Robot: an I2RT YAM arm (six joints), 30 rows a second.
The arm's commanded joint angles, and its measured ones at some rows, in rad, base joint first. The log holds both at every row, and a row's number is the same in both.
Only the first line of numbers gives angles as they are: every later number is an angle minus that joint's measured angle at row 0.
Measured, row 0:
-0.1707, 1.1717, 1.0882, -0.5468, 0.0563, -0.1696
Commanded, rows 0 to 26:
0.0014, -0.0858, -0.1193, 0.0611, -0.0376, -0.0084
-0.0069, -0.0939, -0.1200, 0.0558, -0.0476, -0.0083
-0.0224, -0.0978, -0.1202, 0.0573, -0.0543, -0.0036
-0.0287, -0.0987, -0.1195, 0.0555, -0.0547, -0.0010
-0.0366, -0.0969, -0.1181, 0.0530, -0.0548, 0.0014
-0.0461, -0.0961, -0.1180, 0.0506, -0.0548, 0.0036
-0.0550, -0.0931, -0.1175, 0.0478, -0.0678, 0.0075
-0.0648, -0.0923, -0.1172, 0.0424, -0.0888, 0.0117
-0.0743, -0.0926, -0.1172, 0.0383, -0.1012, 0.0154
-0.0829, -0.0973, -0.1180, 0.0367, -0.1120, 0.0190
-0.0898, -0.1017, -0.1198, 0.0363, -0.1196, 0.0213
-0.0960, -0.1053, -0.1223, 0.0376, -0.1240, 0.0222
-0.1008, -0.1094, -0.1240, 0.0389, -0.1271, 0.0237
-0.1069, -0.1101, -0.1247, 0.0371, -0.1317, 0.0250
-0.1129, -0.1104, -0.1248, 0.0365, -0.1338, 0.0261
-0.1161, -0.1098, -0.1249, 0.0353, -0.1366, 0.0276
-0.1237, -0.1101, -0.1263, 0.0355, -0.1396, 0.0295
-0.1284, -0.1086, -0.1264, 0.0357, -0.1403, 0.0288
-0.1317, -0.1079, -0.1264, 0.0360, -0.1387, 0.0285
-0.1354, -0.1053, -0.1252, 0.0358, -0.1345, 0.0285
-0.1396, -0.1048, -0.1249, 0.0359, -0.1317, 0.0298
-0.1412, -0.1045, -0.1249, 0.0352, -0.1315, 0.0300
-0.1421, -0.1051, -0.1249, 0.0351, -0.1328, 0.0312
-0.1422, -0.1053, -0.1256, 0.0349, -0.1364, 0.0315
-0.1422, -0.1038, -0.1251, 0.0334, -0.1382, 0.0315
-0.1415, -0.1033, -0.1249, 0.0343, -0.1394, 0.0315
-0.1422, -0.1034, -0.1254, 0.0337, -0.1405, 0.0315
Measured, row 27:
-0.1347, -0.0973, -0.1164, 0.0221, -0.1225, 0.0187
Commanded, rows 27 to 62:
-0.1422, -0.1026, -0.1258, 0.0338, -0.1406, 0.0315
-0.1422, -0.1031, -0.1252, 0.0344, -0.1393, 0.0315
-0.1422, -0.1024, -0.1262, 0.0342, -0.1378, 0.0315
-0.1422, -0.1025, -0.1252, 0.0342, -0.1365, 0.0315
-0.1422, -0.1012, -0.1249, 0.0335, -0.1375, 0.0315
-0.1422, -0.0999, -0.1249, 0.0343, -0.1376, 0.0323
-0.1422, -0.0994, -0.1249, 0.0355, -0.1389, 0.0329
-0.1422, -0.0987, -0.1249, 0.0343, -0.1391, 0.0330
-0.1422, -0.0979, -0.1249, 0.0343, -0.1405, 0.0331
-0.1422, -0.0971, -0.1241, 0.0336, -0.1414, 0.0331
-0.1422, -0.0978, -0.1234, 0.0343, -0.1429, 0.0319
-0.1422, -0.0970, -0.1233, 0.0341, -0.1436, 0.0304
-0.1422, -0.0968, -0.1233, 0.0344, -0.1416, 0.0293
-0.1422, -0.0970, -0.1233, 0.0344, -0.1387, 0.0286
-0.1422, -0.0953, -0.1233, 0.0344, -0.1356, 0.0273
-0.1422, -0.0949, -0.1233, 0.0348, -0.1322, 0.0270
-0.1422, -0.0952, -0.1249, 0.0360, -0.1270, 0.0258
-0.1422, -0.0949, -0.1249, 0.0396, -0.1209, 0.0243
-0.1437, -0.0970, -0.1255, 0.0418, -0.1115, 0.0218
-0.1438, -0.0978, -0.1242, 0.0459, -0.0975, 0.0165
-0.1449, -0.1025, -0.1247, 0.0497, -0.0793, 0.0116
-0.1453, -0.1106, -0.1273, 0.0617, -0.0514, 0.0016
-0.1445, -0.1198, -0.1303, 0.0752, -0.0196, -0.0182
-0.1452, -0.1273, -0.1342, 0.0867, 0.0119, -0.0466
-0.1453, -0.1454, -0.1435, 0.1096, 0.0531, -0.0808
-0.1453, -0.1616, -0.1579, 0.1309, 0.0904, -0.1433
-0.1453, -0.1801, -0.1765, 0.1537, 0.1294, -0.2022
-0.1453, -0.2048, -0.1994, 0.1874, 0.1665, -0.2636
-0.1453, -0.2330, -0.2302, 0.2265, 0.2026, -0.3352
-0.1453, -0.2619, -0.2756, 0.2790, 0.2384, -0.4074
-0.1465, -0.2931, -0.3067, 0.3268, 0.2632, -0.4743
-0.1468, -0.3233, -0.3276, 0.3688, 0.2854, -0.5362
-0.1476, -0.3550, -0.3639, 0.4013, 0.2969, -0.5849
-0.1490, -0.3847, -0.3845, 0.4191, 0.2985, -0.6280
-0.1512, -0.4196, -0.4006, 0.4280, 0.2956, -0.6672
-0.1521, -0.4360, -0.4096, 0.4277, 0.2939, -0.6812
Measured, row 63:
-0.1412, -0.3532, -0.3624, 0.2948, 0.2144, -0.4524
